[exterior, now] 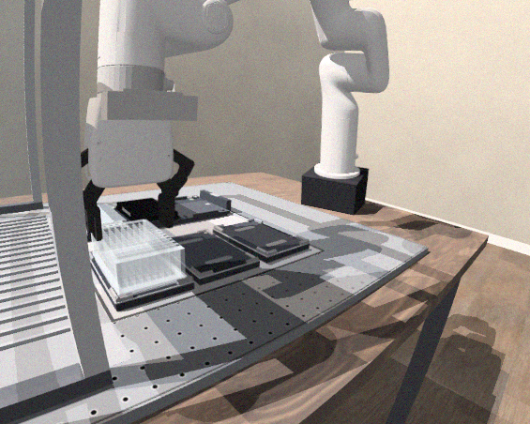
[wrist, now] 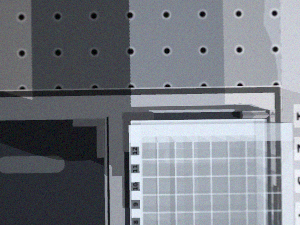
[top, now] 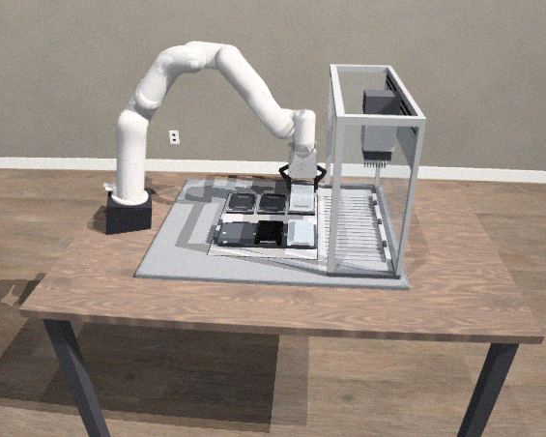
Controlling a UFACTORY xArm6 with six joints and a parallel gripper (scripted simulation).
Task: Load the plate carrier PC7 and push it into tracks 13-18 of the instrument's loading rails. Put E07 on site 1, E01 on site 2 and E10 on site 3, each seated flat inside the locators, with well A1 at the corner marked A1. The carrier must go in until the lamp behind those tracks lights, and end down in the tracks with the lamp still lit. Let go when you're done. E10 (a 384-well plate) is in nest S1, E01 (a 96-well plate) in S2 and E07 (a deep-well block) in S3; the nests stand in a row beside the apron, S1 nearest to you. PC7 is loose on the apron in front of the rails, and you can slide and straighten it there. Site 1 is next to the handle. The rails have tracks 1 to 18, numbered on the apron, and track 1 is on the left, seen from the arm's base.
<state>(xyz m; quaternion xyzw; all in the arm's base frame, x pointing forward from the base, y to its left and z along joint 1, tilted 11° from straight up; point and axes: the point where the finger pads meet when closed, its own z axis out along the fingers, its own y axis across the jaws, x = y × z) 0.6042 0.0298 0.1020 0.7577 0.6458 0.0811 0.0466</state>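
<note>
Right now my hand is 4 cm above the deep-well block E07. The rest, counted from my hand: nest S2 (11 cm behind, 1 cm to the left, 7 cm below); then corner mark (16 cm behind, 4 cm to the right, 6 cm below); then 384-well plate E10 (3 cm behind, 21 cm to the right, 5 cm below).
</note>
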